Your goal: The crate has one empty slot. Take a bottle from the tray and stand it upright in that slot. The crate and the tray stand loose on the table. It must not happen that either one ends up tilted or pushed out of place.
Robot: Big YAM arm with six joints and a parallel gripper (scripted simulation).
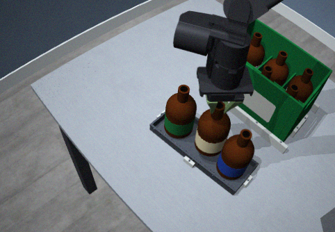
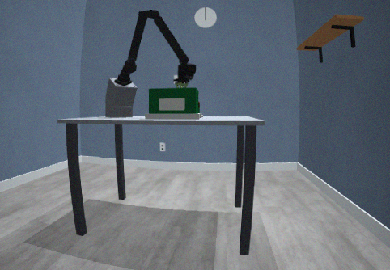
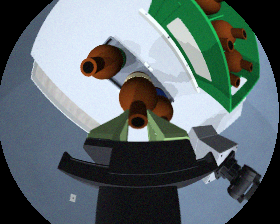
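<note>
Now: the brown bottle 60 mm below my hand. Round my hand: grey tray 10 mm ahead, 160 mm below; crate 250 mm to the right, 90 mm below.
</note>
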